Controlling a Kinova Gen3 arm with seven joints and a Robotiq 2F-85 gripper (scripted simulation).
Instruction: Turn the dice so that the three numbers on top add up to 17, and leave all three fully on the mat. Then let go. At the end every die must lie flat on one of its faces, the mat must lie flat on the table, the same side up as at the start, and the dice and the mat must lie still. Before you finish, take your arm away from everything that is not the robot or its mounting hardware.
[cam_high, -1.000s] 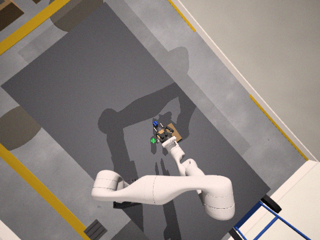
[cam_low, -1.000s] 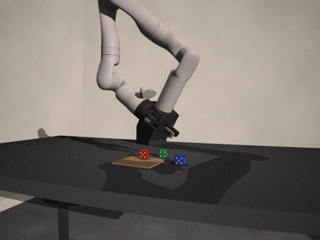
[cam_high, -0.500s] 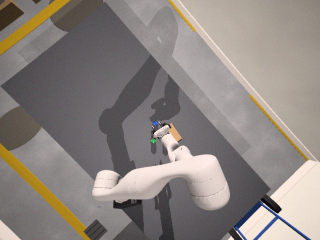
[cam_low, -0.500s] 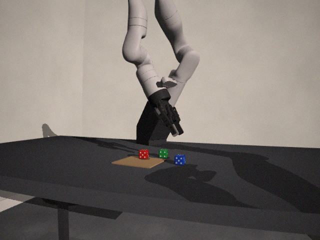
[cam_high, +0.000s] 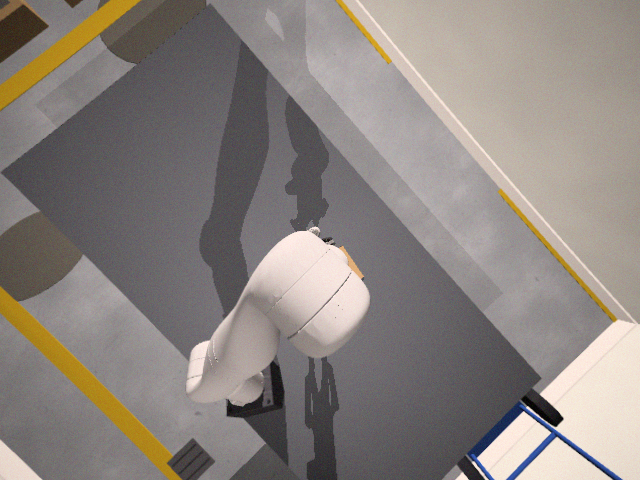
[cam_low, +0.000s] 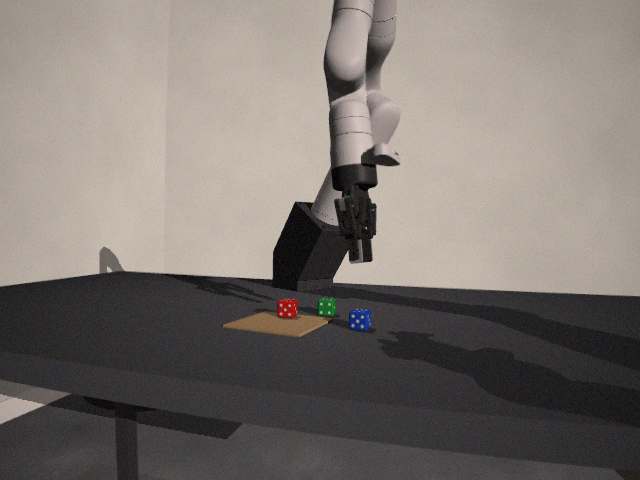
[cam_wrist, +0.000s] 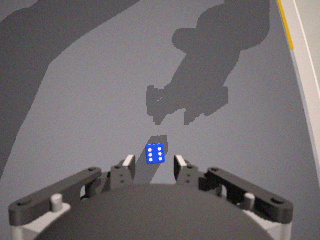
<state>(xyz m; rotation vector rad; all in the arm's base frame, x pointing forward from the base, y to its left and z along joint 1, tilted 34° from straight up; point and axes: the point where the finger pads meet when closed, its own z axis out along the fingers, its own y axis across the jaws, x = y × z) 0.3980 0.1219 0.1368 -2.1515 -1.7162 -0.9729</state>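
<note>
Now: hand 110 mm above the blue die. Round my hand: red die: 30 mm behind, 140 mm to the right, 110 mm below; green die: 90 mm behind, 80 mm to the right, 110 mm below; tan mat: 20 mm ahead, 130 mm to the right, 120 mm below.
</note>
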